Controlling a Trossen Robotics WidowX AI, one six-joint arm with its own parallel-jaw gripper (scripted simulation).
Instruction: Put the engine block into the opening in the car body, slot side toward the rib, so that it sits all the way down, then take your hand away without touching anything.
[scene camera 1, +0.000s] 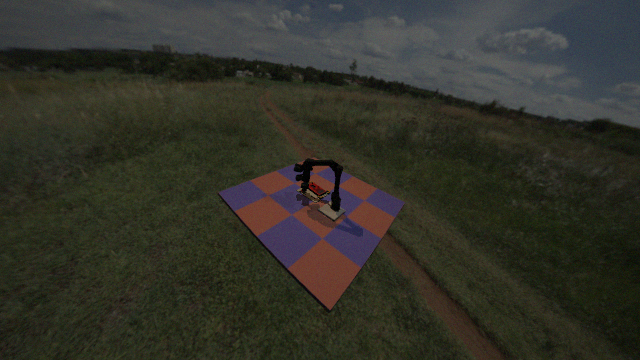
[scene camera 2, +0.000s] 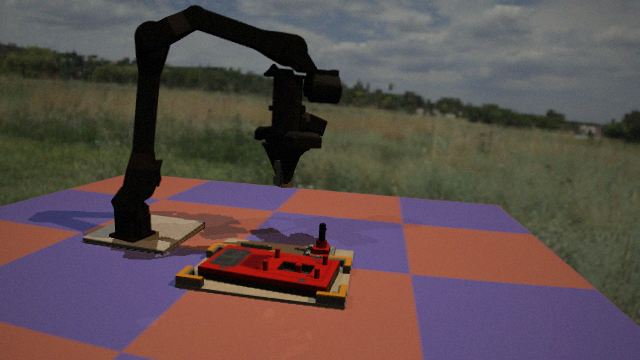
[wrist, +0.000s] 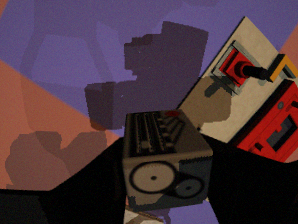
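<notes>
Engine block (wrist: 166, 162): held by my gripper (scene camera 2: 283, 179), (wrist: 157, 141).
</notes>
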